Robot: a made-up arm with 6 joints. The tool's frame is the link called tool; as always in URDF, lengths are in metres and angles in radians. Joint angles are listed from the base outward.
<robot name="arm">
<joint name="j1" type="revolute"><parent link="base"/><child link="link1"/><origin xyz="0.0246 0.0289 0.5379"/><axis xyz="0 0 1"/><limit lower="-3.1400" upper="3.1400"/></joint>
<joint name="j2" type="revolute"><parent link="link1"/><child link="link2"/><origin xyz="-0.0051 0.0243 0.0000" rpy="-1.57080 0.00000 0.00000"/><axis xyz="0 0 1"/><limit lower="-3.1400" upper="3.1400"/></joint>
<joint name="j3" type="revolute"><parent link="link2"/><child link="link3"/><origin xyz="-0.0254 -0.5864 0.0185" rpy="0.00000 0.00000 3.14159"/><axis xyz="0 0 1"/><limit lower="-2.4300" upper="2.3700"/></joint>
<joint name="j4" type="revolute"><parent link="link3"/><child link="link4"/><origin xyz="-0.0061 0.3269 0.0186" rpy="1.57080 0.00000 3.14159"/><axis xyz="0 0 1"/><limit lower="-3.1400" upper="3.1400"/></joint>
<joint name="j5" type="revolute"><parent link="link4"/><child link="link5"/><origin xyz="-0.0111 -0.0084 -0.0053" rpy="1.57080 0.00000 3.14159"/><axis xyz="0 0 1"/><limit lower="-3.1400" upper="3.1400"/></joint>
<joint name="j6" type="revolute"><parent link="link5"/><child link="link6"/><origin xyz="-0.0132 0.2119 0.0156" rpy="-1.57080 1.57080 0.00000"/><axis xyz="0 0 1"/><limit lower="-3.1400" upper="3.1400"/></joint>
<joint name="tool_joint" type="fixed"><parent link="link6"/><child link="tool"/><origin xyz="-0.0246 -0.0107 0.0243" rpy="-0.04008 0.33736 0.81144"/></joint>
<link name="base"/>
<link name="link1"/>
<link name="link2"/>
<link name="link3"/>
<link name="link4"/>
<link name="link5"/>
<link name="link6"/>
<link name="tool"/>
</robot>
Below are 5 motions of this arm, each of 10 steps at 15 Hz.
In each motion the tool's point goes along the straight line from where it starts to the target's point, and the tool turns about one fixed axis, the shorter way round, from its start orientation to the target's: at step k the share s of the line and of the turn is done. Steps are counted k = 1, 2, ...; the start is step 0. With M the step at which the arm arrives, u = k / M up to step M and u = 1 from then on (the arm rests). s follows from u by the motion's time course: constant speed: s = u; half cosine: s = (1 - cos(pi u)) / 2; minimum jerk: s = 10 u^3 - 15 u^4 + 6 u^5.
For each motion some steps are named. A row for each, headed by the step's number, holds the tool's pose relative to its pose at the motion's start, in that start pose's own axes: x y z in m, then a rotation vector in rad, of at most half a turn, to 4 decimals.
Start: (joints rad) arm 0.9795 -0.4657 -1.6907 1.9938 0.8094 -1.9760
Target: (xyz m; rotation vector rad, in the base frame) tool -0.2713 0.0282 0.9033 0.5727 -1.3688 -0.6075
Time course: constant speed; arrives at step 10
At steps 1, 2, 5, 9, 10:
1: -0.0279 0.0080 -0.0398 -0.0720 0.0112 0.0434
2: -0.0558 0.0160 -0.0796 -0.1441 0.0223 0.0868
5: -0.1396 0.0399 -0.1990 -0.3601 0.0558 0.2169
9: -0.2512 0.0719 -0.3582 -0.6482 0.1005 0.3904
10: -0.2792 0.0799 -0.3980 -0.7203 0.1116 0.4338

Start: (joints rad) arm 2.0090 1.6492 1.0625 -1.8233 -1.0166 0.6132
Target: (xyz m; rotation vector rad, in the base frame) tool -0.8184 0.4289 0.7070 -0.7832 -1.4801 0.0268
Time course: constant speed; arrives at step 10
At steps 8, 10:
8: -0.3863 -0.3450 -0.2189 0.5662 0.5767 -1.0959
10: -0.4828 -0.4312 -0.2736 0.7077 0.7209 -1.3699

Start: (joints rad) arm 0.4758 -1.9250 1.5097 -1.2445 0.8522 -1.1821
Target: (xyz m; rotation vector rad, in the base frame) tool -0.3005 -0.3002 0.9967 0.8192 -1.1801 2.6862
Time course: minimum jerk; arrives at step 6
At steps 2, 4, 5, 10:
2: -0.0587 -0.0236 0.0186 0.0019 -0.0957 -0.1669
4: -0.2209 -0.0889 0.0701 0.0070 -0.3604 -0.6282
5: -0.2696 -0.1085 0.0855 0.0085 -0.4400 -0.7669
10: -0.2796 -0.1125 0.0887 0.0088 -0.4562 -0.7951

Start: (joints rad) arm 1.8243 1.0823 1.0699 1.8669 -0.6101 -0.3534
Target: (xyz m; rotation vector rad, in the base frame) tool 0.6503 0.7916 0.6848 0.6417 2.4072 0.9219
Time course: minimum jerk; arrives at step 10
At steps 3, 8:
3: -0.0792 -0.1049 -0.0147 0.0219 -0.0778 0.1900
8: -0.4574 -0.6061 -0.0850 0.1266 -0.4492 1.0977

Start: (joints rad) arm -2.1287 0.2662 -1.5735 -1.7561 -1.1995 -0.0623
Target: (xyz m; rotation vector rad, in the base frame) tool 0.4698 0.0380 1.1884 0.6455 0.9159 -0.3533
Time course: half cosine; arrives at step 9
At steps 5, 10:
5: 0.0143 -0.0731 0.0356 0.2747 -0.4706 -0.3958
10: 0.0244 -0.1246 0.0606 0.4681 -0.8019 -0.6745

